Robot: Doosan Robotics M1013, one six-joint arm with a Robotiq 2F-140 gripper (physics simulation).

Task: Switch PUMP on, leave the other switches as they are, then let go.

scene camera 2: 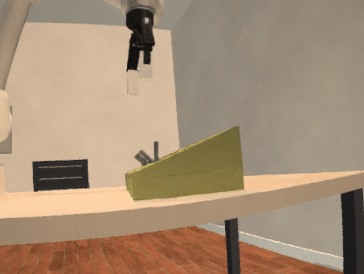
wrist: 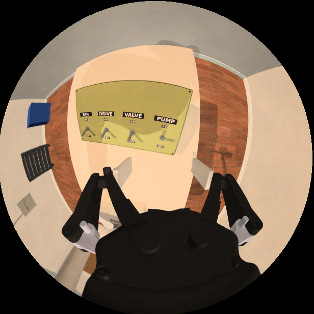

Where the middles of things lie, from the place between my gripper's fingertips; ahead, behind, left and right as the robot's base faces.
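Yellow-green sloped switch panel [scene camera 2: 212,165]: my hand 20 cm above it, 15 cm short of it, 15 cm right of it.
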